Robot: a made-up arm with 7 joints.
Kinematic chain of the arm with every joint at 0, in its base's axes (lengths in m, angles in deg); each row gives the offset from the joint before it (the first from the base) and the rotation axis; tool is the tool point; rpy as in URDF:
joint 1: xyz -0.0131 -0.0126 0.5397 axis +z
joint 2: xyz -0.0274 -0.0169 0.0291 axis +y
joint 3: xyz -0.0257 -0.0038 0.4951 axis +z
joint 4: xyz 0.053 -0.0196 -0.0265 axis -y
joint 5: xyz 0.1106 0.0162 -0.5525 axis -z
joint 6: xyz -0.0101 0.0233 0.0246 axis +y
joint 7: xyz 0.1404 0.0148 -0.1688 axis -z
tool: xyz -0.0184 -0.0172 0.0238 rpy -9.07 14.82 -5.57
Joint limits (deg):
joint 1: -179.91..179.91
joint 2: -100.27..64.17
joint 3: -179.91..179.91
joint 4: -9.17..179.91
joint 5: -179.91..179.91
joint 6: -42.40..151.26
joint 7: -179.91..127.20
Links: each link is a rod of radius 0.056 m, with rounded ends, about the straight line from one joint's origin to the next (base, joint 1, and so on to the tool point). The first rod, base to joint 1, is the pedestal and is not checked.
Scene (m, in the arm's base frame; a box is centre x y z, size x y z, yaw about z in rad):
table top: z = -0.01
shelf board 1: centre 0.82 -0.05 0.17 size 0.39 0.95 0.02 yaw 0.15
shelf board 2: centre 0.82 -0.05 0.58 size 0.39 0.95 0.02 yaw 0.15
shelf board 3: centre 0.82 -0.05 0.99 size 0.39 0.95 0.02 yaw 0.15
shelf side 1: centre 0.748 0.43 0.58 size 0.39 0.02 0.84 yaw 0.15
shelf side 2: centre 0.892 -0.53 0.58 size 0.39 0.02 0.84 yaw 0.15
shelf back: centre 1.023 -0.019 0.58 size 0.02 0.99 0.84 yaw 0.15
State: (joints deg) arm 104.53 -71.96 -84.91 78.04 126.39 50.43 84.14
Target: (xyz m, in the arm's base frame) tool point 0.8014 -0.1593 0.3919
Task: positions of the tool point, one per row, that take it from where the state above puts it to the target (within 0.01 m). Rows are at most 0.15 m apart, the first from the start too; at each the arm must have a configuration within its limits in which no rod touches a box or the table.
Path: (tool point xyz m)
1: 0.7896 -0.3335 0.7523
2: 0.6801 -0.3625 0.7523
3: 0.5673 -0.3671 0.7589
4: 0.4581 -0.3468 0.7651
5: 0.5083 -0.2924 0.6350
6: 0.5153 -0.2433 0.5072
7: 0.4852 -0.2071 0.3919
8: 0.5943 -0.2129 0.3994
9: 0.7012 -0.1968 0.4000
10: 0.8014 -0.1593 0.3919

